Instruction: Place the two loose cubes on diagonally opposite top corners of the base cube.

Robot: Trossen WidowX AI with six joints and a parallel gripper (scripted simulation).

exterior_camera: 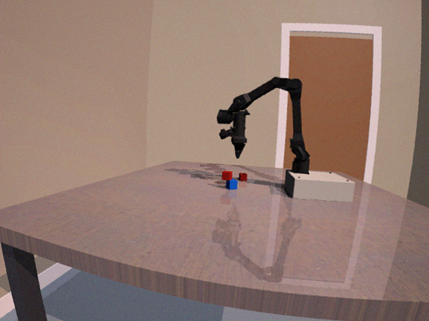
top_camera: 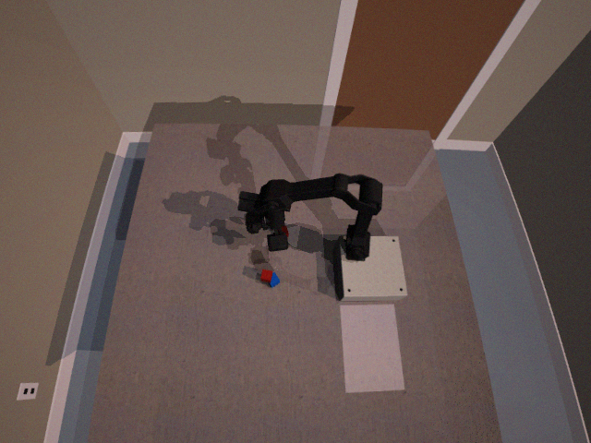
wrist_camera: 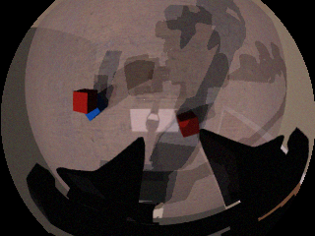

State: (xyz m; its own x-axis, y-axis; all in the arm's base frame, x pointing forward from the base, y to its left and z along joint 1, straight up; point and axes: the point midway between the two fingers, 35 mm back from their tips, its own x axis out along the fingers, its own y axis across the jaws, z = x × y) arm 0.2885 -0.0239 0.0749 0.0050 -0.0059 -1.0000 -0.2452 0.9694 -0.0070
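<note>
My gripper tip is 140 mm to the right of the red cube, 60 mm above it and 10 mm short of it. Also, from my gripper tip: blue cube 140 mm to the left, 100 mm below, 10 mm behind.
</note>
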